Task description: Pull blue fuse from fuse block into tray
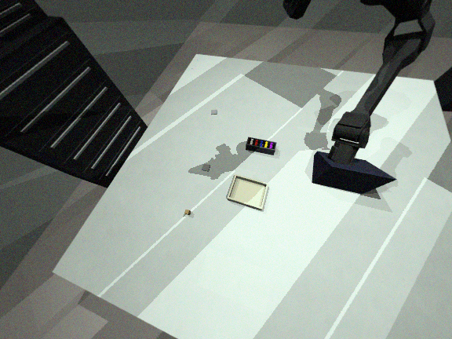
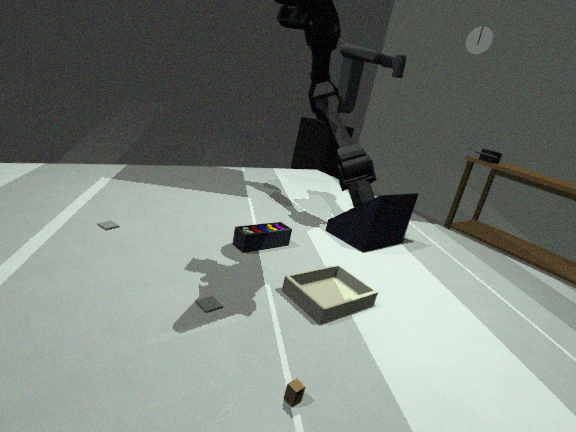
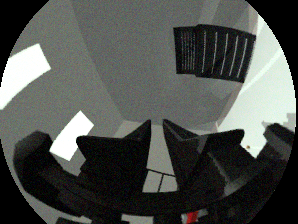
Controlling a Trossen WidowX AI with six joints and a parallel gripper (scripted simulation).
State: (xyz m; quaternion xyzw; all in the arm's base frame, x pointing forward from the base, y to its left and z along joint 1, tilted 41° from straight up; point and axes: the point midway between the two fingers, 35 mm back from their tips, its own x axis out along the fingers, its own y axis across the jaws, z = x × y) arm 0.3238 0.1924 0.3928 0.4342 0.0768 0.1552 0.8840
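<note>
Now: gripper tip 40 mm past the blue fuse, 30 mm to the right of it and 530 mm above it. Round my gripper tip: cream tray: 10 mm behind, 240 mm to the left, 550 mm below; small brown cube: 210 mm ahead, 340 mm to the left, 540 mm below.
</note>
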